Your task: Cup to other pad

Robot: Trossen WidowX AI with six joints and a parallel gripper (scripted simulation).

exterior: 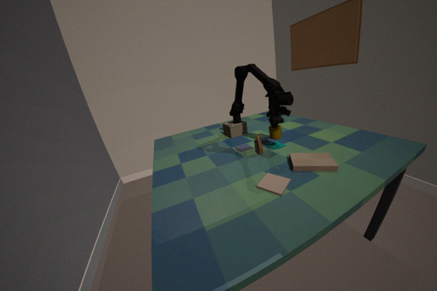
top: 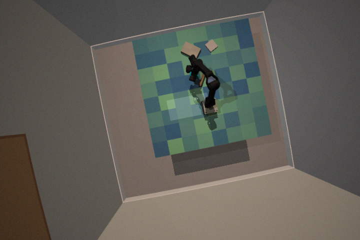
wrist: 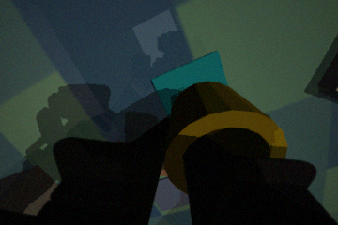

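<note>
My gripper tip is 90 mm above the teal pad, 30 mm short of it and 10 mm to the left of it. From my gripper tip the other things lie so: yellow cup (20 mm ahead, 10 mm to the right); brown upright bar (100 mm to the right, 70 mm below, 10 mm behind); greyish-blue pad (190 mm to the right, 90 mm below, 50 mm behind).
</note>
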